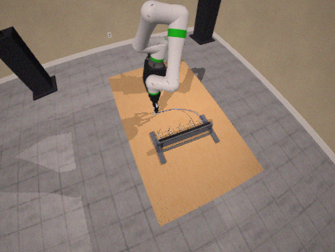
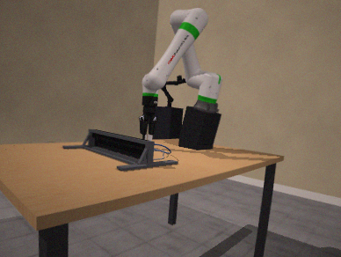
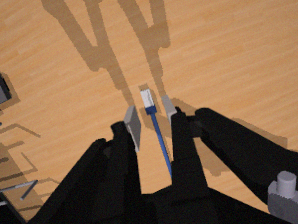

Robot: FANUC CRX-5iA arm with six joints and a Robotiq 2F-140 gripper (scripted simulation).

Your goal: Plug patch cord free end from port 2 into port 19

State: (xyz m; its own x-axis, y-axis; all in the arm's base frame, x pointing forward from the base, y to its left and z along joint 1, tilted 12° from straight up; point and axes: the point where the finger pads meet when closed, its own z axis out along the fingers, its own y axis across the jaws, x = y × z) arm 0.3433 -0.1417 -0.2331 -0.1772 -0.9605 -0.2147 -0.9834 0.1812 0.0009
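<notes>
Right now the plug is 1 cm to the right of my hand and 4 cm below it.
</notes>
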